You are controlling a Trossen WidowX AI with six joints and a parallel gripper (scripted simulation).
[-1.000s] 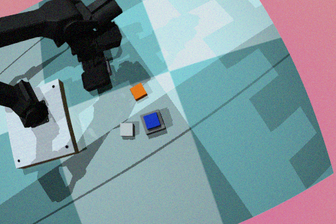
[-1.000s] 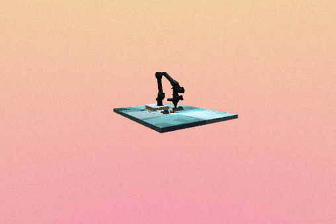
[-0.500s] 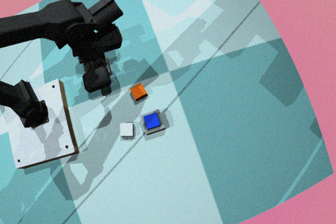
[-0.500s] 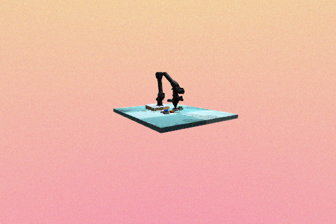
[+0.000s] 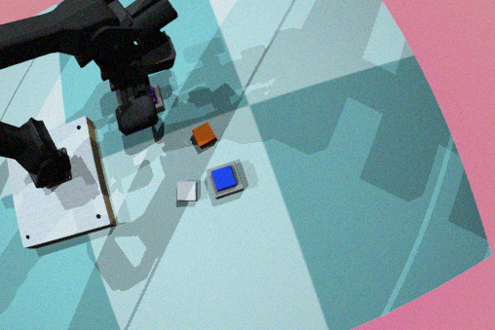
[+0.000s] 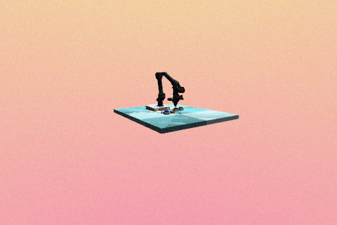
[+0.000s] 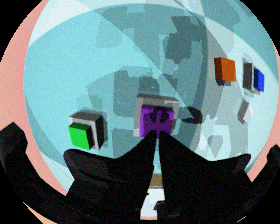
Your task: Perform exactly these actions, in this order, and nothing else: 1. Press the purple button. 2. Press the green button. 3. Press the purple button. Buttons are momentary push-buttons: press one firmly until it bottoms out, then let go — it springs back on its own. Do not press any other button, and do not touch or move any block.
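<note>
The purple button lies 20 mm below my gripper tip. Also, from my gripper tip: white block 20 mm ahead, 180 mm to the right, 40 mm below; green button 30 mm behind, 100 mm to the left, 20 mm below; orange block 80 mm ahead, 100 mm to the right, 40 mm below.
</note>
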